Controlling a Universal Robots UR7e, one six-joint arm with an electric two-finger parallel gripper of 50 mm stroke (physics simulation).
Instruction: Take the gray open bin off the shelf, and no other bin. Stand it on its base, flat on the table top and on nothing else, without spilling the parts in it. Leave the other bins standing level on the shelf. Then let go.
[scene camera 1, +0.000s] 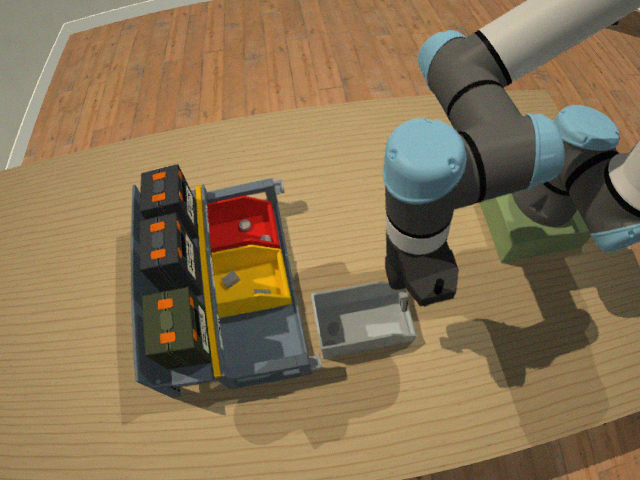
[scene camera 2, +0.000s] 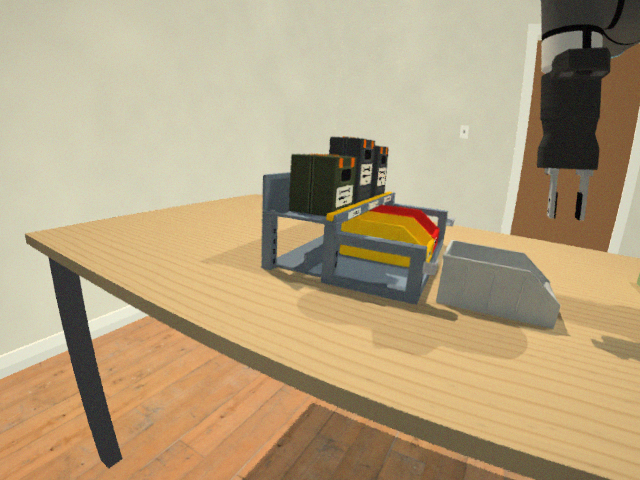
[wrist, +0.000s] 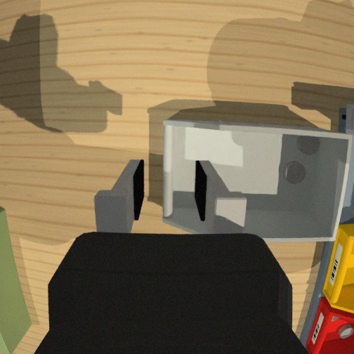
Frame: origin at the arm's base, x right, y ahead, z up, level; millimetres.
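Seen in the pictures: gripper, fingertip midpoint: (scene camera 1: 414, 302) (scene camera 2: 565, 218); arm's base, link origin: (scene camera 1: 543, 195).
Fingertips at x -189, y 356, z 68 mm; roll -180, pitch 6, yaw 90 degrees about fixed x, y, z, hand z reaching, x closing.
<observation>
Pixels of each thing's top centre, then the offset from my fingertips to it. "spot": a spot on its surface instead. Level surfaces: height alone.
- gray open bin, top centre: (scene camera 2: 503, 256) (scene camera 1: 365, 311) dz -75, dx +25, dy +69 mm
- table top, surface height: dz -150 mm
- shelf, surface spot: (scene camera 2: 330, 258) spot: dz -106, dx -56, dy +317 mm
- yellow bin, top centre: (scene camera 1: 236, 273) (scene camera 2: 390, 219) dz -69, dx +135, dy +280 mm
- red bin, top centre: (scene camera 1: 228, 221) (scene camera 2: 402, 211) dz -69, dx +247, dy +286 mm
- dark green case, top centre: (scene camera 1: 166, 320) (scene camera 2: 325, 154) dz +49, dx +18, dy +374 mm
The gray open bin (scene camera 1: 369, 348) (scene camera 2: 491, 289) (wrist: 260, 236) stands upright on its base on the table top (scene camera 1: 289, 449) (scene camera 2: 310, 351), a little in front of the shelf (scene camera 1: 208, 289) (scene camera 2: 330, 258). A round gray part (wrist: 294, 172) lies inside it. My gripper (scene camera 2: 566, 206) (wrist: 169, 178) is open and empty, with its fingers apart above the bin's low front end, clear of it. The yellow bin (scene camera 1: 253, 297) (scene camera 2: 382, 232) (wrist: 345, 250) and the red bin (scene camera 1: 222, 229) (scene camera 2: 408, 212) (wrist: 327, 337) sit side by side on the shelf, looking level, with small parts in them.
Two black cases (scene camera 1: 160, 193) (scene camera 1: 160, 245) and a dark green case (scene camera 1: 168, 322) (scene camera 2: 315, 186) stand on the shelf's back section, behind its yellow rail. A green block-like object (scene camera 1: 537, 248) (wrist: 10, 295) is on the table beneath the arm, on the side away from the shelf.
</observation>
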